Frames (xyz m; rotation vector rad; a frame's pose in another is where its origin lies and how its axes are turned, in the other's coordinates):
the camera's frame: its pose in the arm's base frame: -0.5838 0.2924 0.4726 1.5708 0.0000 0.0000
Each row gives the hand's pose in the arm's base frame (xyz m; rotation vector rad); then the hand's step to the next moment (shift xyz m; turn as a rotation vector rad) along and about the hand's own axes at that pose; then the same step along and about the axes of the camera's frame.
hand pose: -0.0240 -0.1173 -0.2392 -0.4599 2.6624 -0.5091
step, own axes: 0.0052 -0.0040 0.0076 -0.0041 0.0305 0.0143
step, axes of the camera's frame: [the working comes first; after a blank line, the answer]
step, axes of the arm's base frame: -0.0003 -0.0076 -0.0065 0.0024 0.0244 -0.0235

-0.0003 -0.0065 0.0076 0.0024 -0.0235 -0.0244
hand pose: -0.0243 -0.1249 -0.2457 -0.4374 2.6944 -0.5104
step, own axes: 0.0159 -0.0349 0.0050 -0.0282 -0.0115 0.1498
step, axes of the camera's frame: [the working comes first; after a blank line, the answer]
step, axes of the arm's base frame: -0.0041 -0.0381 0.0050 0.0879 -0.0433 -0.1174

-0.0041 0.0050 0.0381 0.0879 -0.1174 0.0433
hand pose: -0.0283 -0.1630 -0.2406 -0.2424 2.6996 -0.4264
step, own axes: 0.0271 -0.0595 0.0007 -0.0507 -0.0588 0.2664
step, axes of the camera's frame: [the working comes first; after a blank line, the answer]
step, axes of the arm's base frame: -0.0179 -0.0622 0.0093 0.1608 -0.1128 -0.1960

-0.0179 0.0093 0.0622 0.1608 -0.1960 0.1128
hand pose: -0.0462 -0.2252 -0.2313 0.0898 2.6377 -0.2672
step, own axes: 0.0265 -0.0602 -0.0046 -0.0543 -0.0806 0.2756
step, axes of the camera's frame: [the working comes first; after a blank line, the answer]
step, axes of the arm's base frame: -0.0321 -0.0576 0.0018 0.1658 -0.1361 -0.1984

-0.0321 0.0018 0.0576 0.1658 -0.1984 0.1361
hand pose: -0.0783 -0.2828 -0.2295 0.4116 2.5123 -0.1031
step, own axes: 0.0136 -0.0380 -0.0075 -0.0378 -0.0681 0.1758
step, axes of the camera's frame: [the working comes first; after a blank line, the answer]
step, axes of the arm's base frame: -0.0266 -0.0312 -0.0021 0.1030 -0.1035 -0.1251

-0.0266 -0.0021 0.0312 0.1030 -0.1251 0.1035
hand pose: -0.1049 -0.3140 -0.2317 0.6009 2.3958 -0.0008
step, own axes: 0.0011 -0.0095 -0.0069 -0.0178 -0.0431 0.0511
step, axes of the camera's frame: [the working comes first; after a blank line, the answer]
step, axes of the arm's base frame: -0.0089 -0.0070 0.0033 0.0247 -0.0538 -0.0358

-0.0089 0.0033 0.0070 0.0247 -0.0358 0.0538
